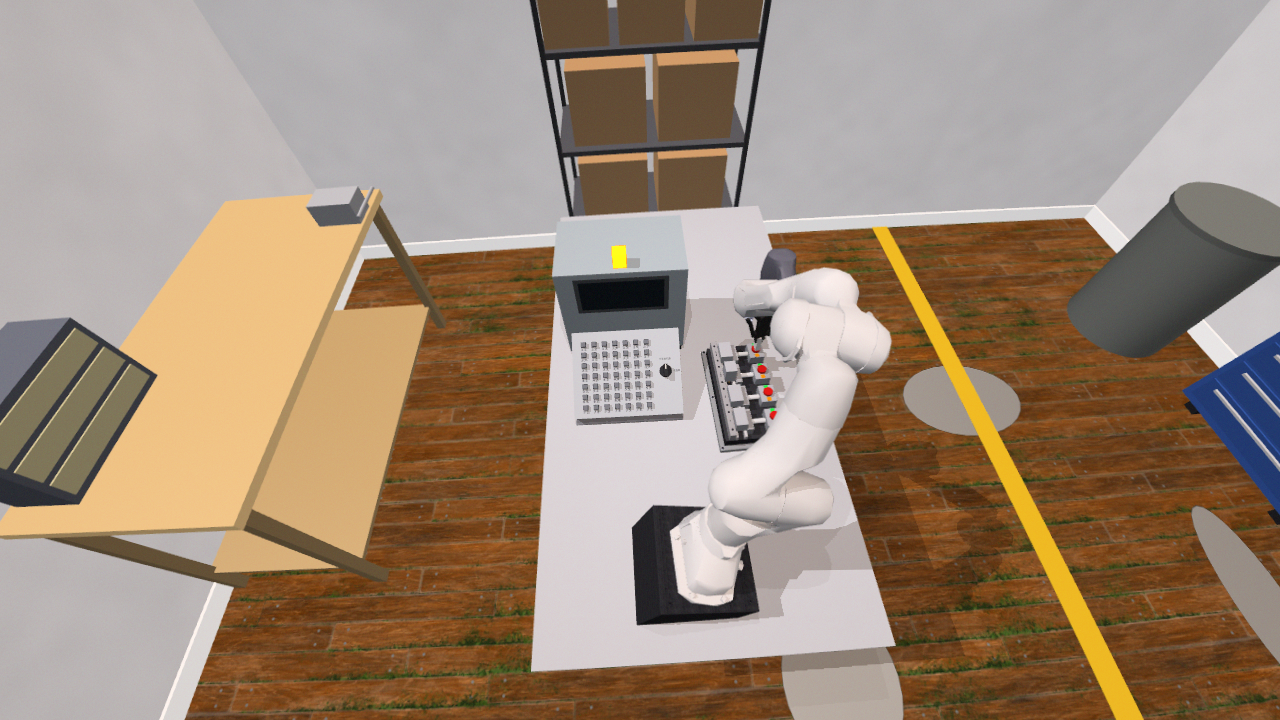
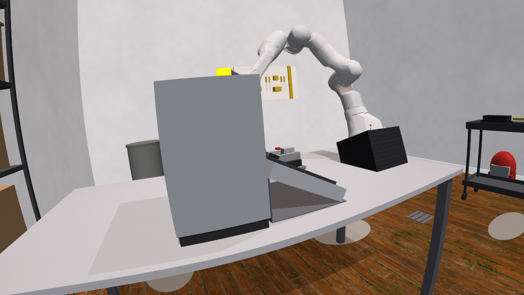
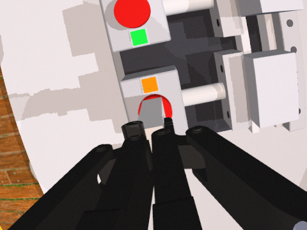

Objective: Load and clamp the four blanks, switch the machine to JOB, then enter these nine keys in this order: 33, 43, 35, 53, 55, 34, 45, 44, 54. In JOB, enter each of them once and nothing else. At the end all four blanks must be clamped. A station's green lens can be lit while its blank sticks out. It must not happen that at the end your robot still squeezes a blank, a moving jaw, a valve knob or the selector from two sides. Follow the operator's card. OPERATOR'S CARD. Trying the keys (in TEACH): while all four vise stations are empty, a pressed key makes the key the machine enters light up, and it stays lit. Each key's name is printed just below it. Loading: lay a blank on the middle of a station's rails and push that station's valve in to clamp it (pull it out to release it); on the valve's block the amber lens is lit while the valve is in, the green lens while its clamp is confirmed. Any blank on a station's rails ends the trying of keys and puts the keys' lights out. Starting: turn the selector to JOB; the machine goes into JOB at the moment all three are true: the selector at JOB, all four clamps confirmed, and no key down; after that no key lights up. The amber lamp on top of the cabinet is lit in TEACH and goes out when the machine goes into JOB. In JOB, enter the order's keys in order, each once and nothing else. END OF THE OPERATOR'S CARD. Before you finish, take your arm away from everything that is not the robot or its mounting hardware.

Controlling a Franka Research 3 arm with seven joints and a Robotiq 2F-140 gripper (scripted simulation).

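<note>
Now: the selector knob 300 mm to the left of my hand, 110 mm behind it and 10 mm below it. The rest, counted from my hand: keypad (410 mm to the left, 110 mm behind, 60 mm below).
</note>
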